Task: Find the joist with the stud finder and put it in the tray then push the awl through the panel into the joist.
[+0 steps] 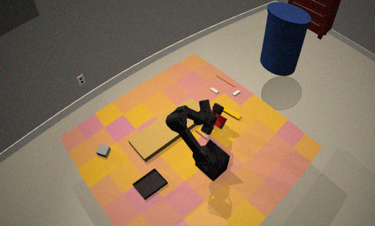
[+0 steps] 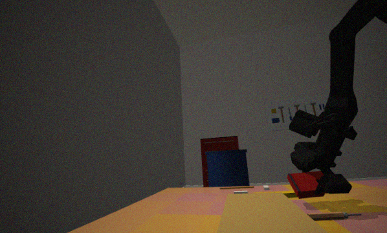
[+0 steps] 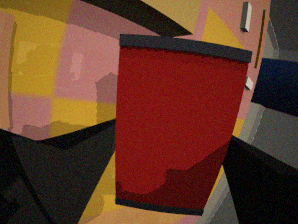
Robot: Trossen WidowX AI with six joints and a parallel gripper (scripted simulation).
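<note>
My gripper tip is 2 cm short of the red stud finder, 2 cm above it and 1 cm to the left of it. From my gripper tip the other things lie so: thin stick 33 cm to the right, 26 cm ahead, 6 cm below; then awl 11 cm to the left, 6 cm below, 3 cm behind; then yellow bar 14 cm to the right, 6 cm below, 2 cm ahead.
</note>
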